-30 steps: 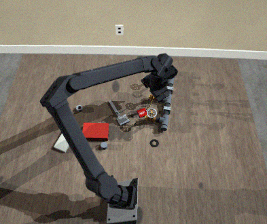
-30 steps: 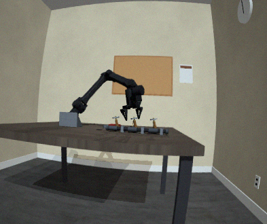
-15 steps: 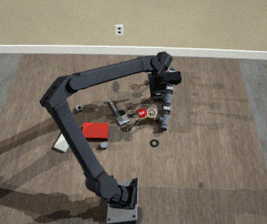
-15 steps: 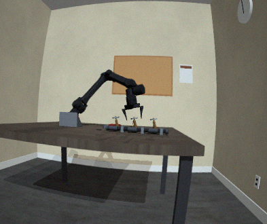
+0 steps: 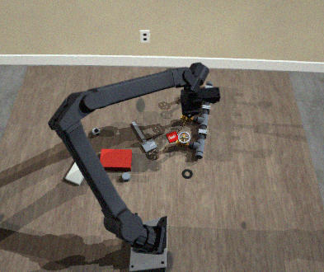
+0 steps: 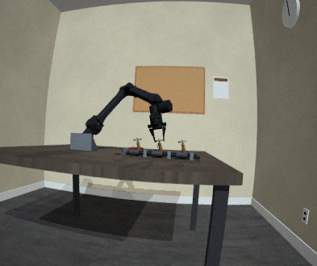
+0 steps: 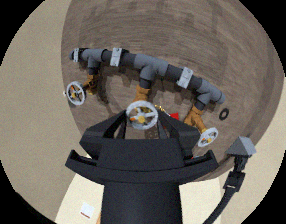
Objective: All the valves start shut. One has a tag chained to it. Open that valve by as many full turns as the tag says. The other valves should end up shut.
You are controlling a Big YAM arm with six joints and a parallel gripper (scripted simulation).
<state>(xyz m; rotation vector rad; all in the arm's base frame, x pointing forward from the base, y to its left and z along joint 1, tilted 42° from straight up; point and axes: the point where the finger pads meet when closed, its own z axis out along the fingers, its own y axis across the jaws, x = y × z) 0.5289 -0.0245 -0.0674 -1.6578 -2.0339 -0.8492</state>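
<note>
The red tag is 70 mm behind my hand, 40 mm to the left of it and 90 mm below it. From my hand the other things lie so: grey hammer-like tool (110 mm behind, 170 mm to the left, 90 mm below); small grey cylinder (290 mm behind, 200 mm to the left, 80 mm below); red block (230 mm behind, 260 mm to the left, 80 mm below).
</note>
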